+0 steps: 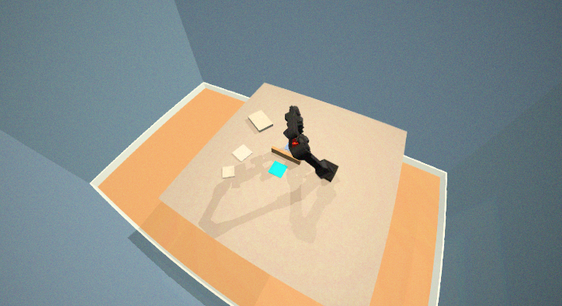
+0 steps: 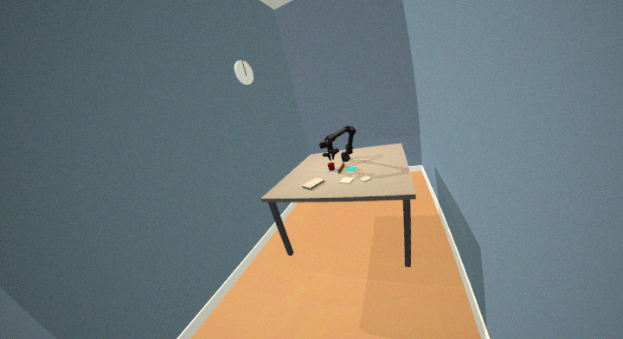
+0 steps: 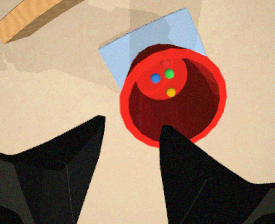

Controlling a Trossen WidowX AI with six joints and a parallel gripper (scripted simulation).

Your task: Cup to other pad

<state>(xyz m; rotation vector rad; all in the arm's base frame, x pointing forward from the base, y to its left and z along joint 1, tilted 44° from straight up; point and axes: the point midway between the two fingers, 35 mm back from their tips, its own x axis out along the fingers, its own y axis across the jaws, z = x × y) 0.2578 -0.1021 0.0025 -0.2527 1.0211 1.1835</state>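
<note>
Right now the cup is 3 cm ahead of my gripper tip, 1 cm to the right of it and 6 cm below it. Round my gripper tip: light blue pad 3 cm ahead, 1 cm to the right, 11 cm below; then cyan pad 2 cm ahead, 20 cm to the left, 11 cm below; then wooden bar 3 cm ahead, 10 cm to the left, 9 cm below.
</note>
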